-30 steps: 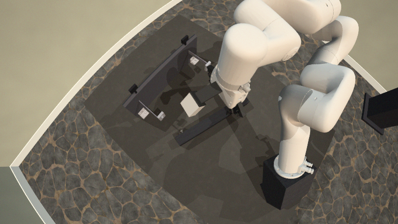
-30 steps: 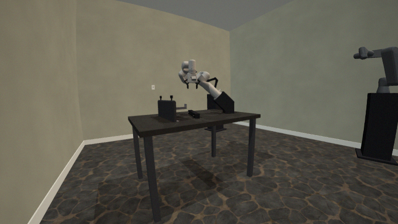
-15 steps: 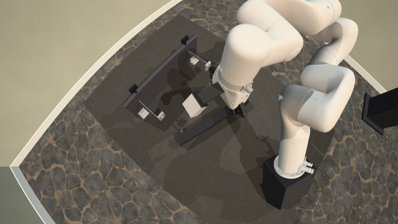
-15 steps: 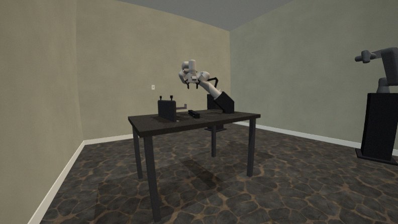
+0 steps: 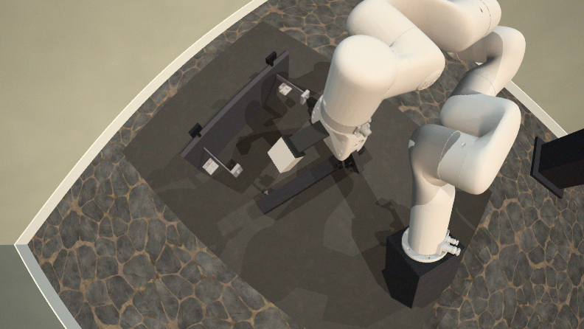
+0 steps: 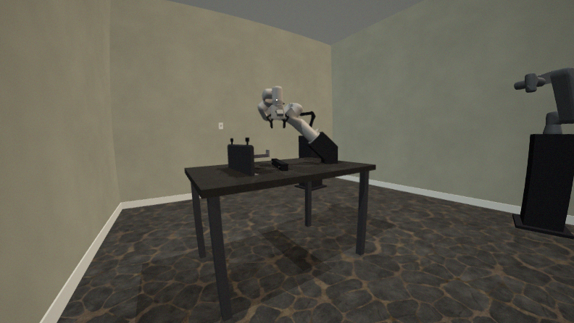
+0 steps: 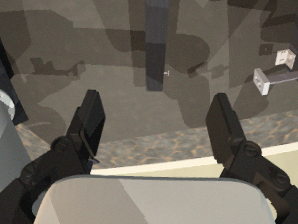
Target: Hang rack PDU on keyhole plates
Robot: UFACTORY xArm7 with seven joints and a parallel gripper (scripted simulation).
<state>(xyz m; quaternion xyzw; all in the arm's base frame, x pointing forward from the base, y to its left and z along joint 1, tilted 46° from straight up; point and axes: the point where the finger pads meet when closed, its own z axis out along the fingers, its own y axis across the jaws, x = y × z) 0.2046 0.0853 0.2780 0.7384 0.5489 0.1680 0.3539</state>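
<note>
My hand is 270 mm above the rack PDU, 20 mm short of it and 10 mm to the left of it. Round my hand: dark mounting panel 300 mm ahead, 210 mm below, 40 mm to the right.
</note>
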